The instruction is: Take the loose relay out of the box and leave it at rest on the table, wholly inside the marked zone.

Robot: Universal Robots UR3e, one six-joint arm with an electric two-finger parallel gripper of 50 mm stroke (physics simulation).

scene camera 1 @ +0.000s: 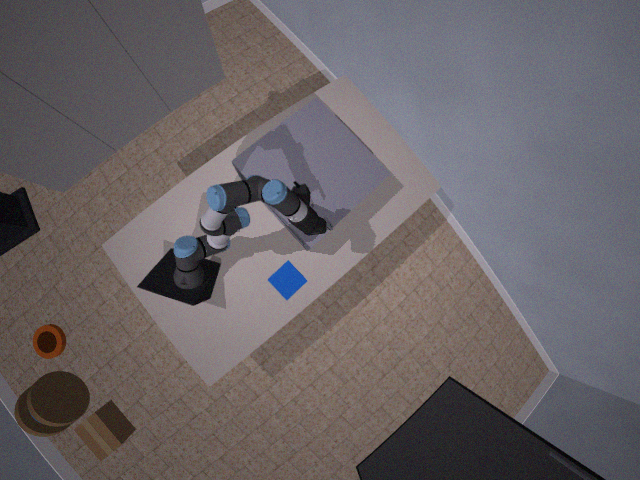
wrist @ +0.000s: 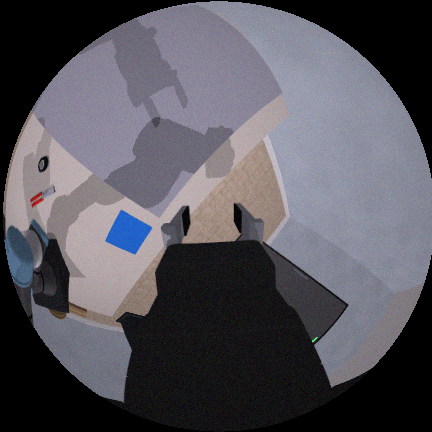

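Pixels of known places: gripper, fingertip midpoint: [scene camera 1: 324,228] [wrist: 211,213]; arm's base, origin of the base link: [scene camera 1: 189,277] [wrist: 45,277].
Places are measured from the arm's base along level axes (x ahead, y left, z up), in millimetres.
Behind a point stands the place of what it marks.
Observation:
The box [scene camera 1: 356,160] {x 903, y 79, z 85 mm} [wrist: 215,55] {x 807, y 98, z 85 mm} is a large grey-lilac block on the table [scene camera 1: 206,335] {x -115, y -266, z -118 mm} [wrist: 95,260] {x 169, y -200, z -118 mm}. Its broad upper face looks flat, with arm and gripper shadows on it. No opening can be made out, and the loose relay does not show in either view. The marked zone [scene camera 1: 287,280] {x 364, y -235, z -117 mm} [wrist: 128,232] {x 372, y -233, z -117 mm} is a flat blue square on the table, apart from the box's near corner. My gripper [scene camera 1: 328,226] {x 586, y -124, z 215 mm} [wrist: 211,213] {x 586, y -124, z 215 mm} is open and empty. In the scene view it appears over the box's lower corner, with the arm reaching across the box's edge; its height is unclear.
In the wrist view, a small black ring-like item [wrist: 43,164] {x 308, y 198, z -99 mm} and a red-and-grey tool [wrist: 42,196] {x 223, y 136, z -109 mm} lie on the table near the arm's base. A black base plate [scene camera 1: 155,281] {x -117, y 51, z 51 mm} carries the arm. A dark cabinet [scene camera 1: 465,434] stands on the floor at lower right.

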